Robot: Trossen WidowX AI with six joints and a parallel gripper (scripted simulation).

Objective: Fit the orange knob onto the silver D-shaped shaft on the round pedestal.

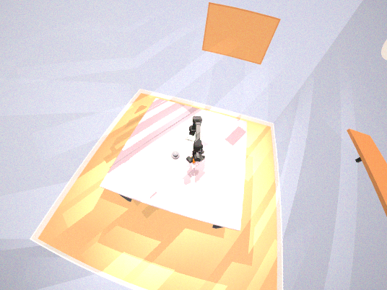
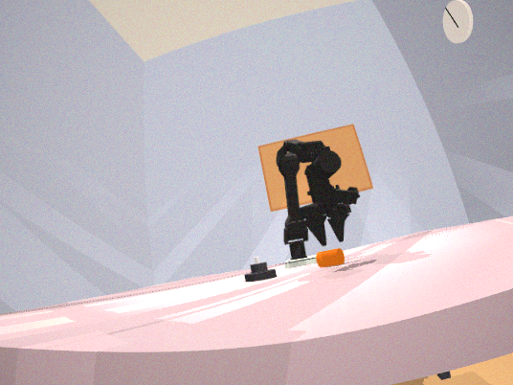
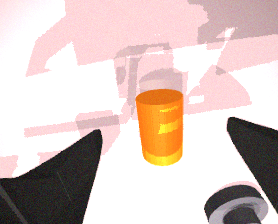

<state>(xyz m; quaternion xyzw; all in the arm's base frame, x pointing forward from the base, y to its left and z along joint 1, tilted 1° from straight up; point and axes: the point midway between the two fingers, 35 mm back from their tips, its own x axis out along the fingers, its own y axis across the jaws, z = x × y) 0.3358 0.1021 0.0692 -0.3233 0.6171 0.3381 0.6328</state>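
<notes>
My gripper tip is now 30 mm above the orange knob. The rest, counted from my gripper tip: round pedestal: 10 mm behind, 200 mm to the right, 20 mm below.
</notes>
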